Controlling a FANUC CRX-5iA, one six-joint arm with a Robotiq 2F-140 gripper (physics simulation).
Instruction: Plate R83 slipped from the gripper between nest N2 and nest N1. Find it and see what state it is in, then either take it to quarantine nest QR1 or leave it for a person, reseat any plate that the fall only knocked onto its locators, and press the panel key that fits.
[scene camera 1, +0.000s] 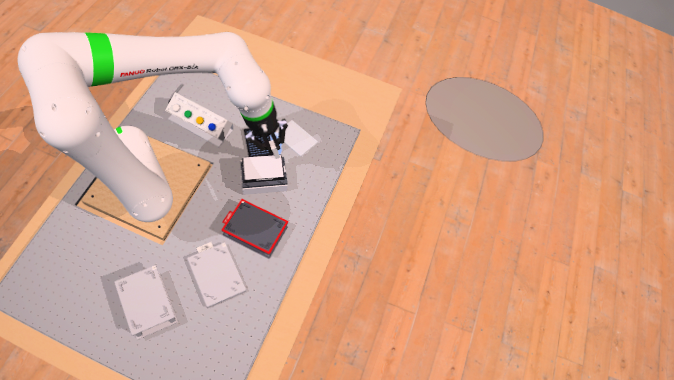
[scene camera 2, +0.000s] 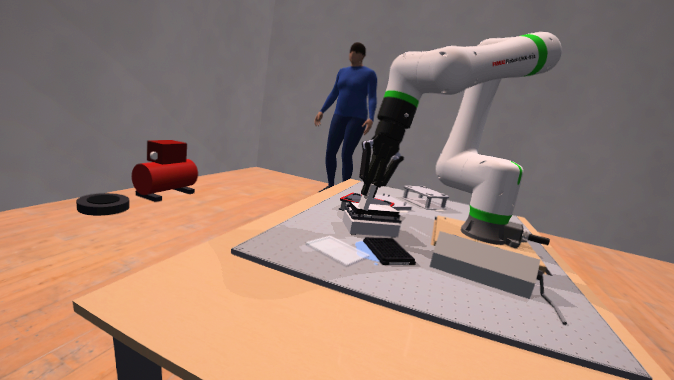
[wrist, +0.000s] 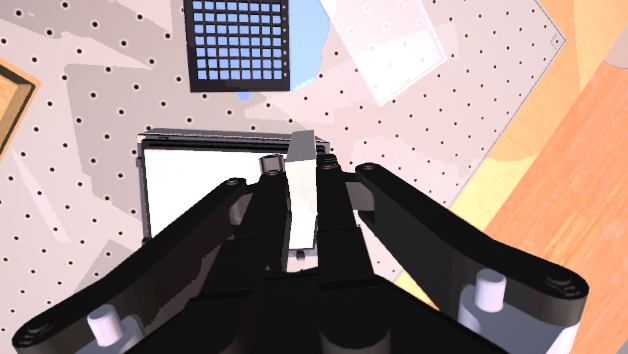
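Seen in the pictures: gripper, fingertip midpoint: (scene camera 1: 276, 154) (scene camera 2: 362, 208) (wrist: 305, 151); arm's base at its link origin: (scene camera 2: 483, 235).
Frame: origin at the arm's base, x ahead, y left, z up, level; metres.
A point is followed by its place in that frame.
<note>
A black gridded plate (scene camera 1: 254, 149) @(x 0.211, y 0.316, z -0.003 m) (scene camera 2: 389, 250) @(x 0.198, y 0.360, z -0.003 m) (wrist: 240, 86) @(x 0.246, y 0.308, z 0.000 m) lies on the perforated mat, with blue liquid (scene camera 2: 367, 251) (wrist: 307, 45) beside it. A clear lid (scene camera 1: 300, 137) @(x 0.309, y 0.451, z -0.007 m) (scene camera 2: 336, 250) @(x 0.293, y 0.454, z -0.007 m) (wrist: 395, 55) @(x 0.326, y 0.431, z -0.007 m) lies apart from it. A white-topped plate (scene camera 1: 263, 167) @(x 0.301, y 0.244, z 0.059 m) (scene camera 2: 385, 208) @(x 0.271, y 0.231, z 0.060 m) (wrist: 200, 185) @(x 0.271, y 0.239, z 0.060 m) in a black frame is on a light nest (scene camera 1: 265, 189) @(x 0.336, y 0.203, z 0.012 m) (scene camera 2: 372, 229) @(x 0.278, y 0.284, z 0.007 m); whether it sits level is unclear. My gripper (scene camera 1: 274, 151) @(x 0.308, y 0.306, z 0.062 m) (scene camera 2: 367, 204) @(x 0.308, y 0.306, z 0.062 m) (wrist: 305, 151) @(x 0.308, y 0.306, z 0.062 m) is shut and empty, its tips at this plate's edge; contact is unclear. The key panel (scene camera 1: 194, 117) @(x -0.009, y 0.278, z 0.047 m) has white, green, yellow and blue keys.
A red-edged dark nest (scene camera 1: 255, 225) @(x 0.388, y 0.078, z 0.025 m) stands beyond the light nest. Two pale nests (scene camera 1: 215, 275) @(x 0.379, y -0.110, z 0.001 m) (scene camera 1: 145, 300) @(x 0.277, y -0.285, z 0.043 m) stand farther along. My base stands on a wooden board (scene camera 1: 187, 175) @(x 0.095, y 0.107, z -0.001 m). A person in blue (scene camera 2: 355, 92) stands behind the table; a red compressor (scene camera 2: 165, 175) is on the floor.
</note>
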